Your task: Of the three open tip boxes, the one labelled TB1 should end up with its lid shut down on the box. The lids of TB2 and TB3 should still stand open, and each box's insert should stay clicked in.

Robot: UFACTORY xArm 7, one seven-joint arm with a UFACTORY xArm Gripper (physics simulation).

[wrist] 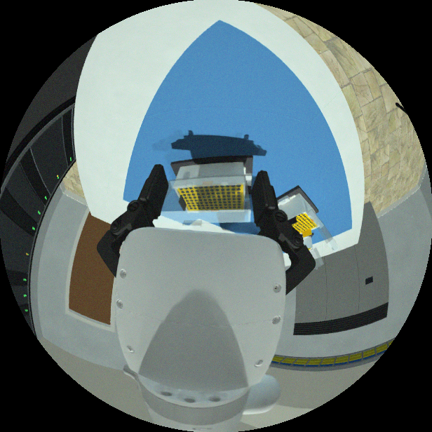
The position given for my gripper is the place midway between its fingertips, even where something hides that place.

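There is a clear lid (pixel 214 198) in what I see, and a tip box (pixel 293 202) as well. My own gripper (pixel 209 176) is visible to me too.
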